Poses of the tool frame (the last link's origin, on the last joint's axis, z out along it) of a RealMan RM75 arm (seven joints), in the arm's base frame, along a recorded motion.
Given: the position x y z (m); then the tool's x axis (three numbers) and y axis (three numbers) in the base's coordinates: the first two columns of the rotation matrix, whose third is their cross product.
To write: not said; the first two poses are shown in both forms.
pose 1, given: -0.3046 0.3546 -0.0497 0.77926 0.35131 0.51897 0.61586 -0.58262 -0.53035
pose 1, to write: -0.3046 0.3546 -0.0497 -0.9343 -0.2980 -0.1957 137.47
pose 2, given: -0.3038 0.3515 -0.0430 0.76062 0.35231 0.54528 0.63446 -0.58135 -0.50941
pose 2, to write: -0.3038 0.3515 -0.0430 -0.9288 -0.3047 -0.2109 138.01
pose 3, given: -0.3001 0.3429 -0.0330 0.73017 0.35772 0.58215 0.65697 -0.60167 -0.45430
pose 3, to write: -0.3001 0.3429 -0.0330 -0.9208 -0.3108 -0.2358 140.62
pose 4, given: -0.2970 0.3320 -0.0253 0.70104 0.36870 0.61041 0.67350 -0.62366 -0.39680
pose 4, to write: -0.2970 0.3320 -0.0253 -0.9134 -0.3162 -0.2563 143.52
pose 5, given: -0.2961 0.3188 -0.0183 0.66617 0.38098 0.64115 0.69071 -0.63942 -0.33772
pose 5, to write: -0.2961 0.3188 -0.0183 -0.9043 -0.3236 -0.2785 146.22
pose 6, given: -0.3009 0.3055 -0.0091 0.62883 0.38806 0.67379 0.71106 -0.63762 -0.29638
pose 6, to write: -0.3009 0.3055 -0.0091 -0.8936 -0.3337 -0.3001 147.44
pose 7, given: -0.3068 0.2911 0.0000 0.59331 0.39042 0.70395 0.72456 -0.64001 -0.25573
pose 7, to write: -0.3068 0.2911 0.0000 -0.8836 -0.3402 -0.3218 148.72
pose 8, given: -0.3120 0.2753 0.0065 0.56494 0.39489 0.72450 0.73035 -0.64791 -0.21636
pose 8, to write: -0.3120 0.2753 0.0065 -0.8759 -0.3437 -0.3386 150.31
